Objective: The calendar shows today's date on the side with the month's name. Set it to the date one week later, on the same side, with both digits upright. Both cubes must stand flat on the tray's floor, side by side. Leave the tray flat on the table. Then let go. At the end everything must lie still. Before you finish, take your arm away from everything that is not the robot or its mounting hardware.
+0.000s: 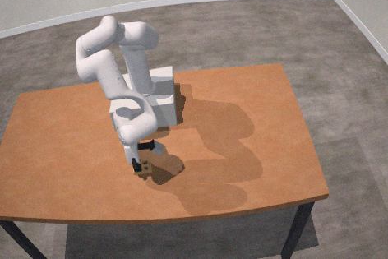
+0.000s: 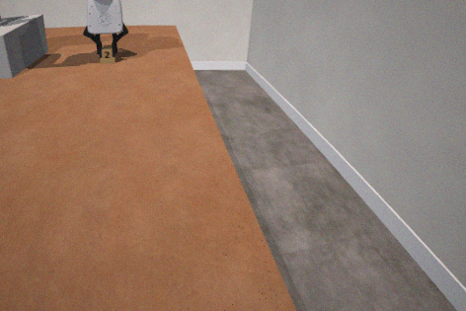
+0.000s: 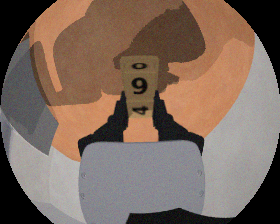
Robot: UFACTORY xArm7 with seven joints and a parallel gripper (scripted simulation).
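Now: the wooden tray 30 mm below my hand and 20 mm to the left of it.
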